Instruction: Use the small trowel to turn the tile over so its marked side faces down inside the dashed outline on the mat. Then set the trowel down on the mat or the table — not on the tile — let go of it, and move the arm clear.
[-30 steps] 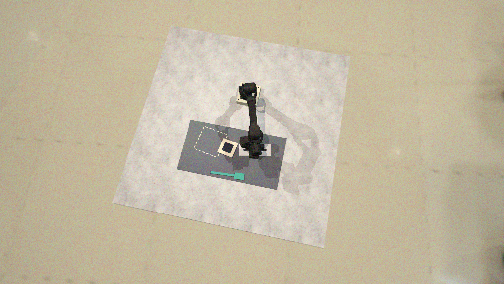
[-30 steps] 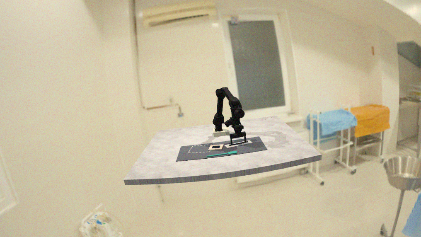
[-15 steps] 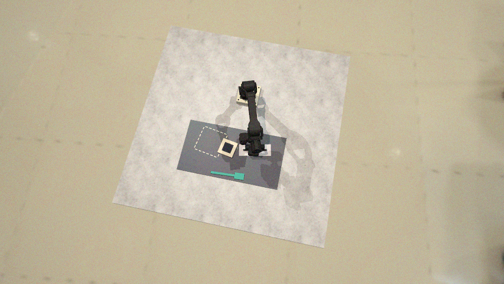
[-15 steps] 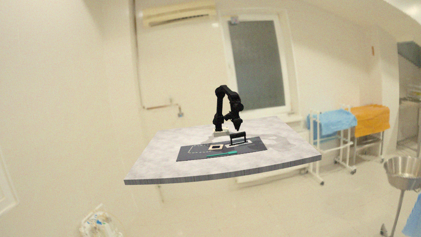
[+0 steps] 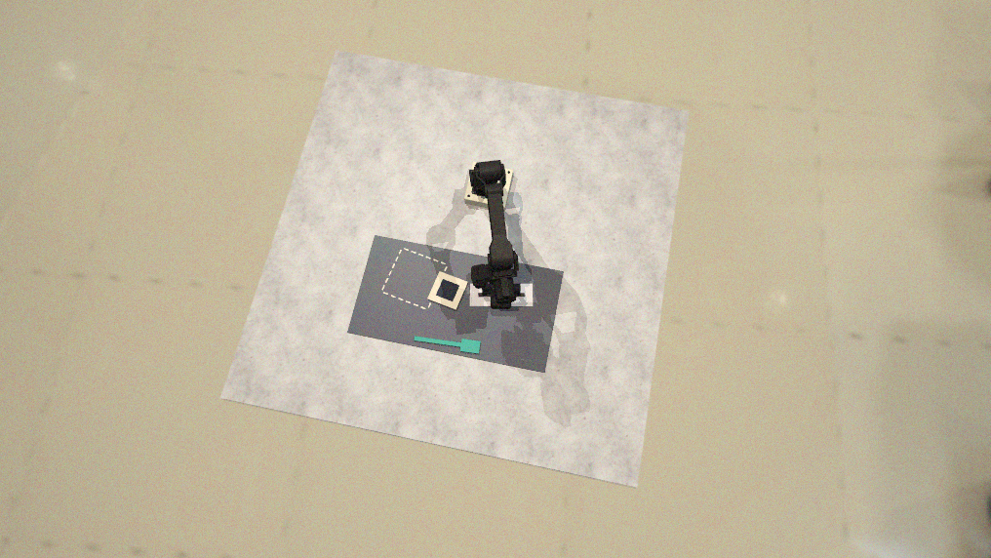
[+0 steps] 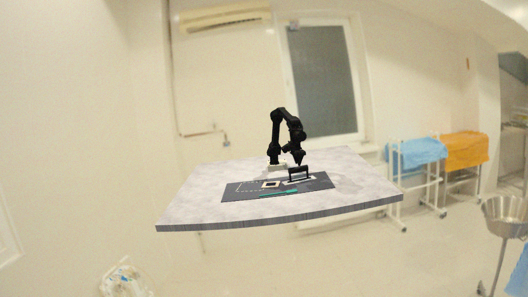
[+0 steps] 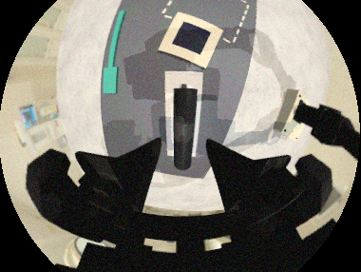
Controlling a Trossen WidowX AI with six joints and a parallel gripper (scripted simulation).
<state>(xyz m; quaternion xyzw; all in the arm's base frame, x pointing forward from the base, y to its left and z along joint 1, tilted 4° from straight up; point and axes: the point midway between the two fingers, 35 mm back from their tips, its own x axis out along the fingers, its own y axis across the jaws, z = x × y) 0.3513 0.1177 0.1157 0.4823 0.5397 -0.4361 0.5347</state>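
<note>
Right now the dark grey mat is 4 cm ahead of my gripper tip, 14 cm to the right of it and 12 cm below it. The rest, counted from my gripper tip: trowel (18 cm ahead, 12 cm to the right, 10 cm below); cream tile (1 cm ahead, 17 cm to the right, 10 cm below).
</note>
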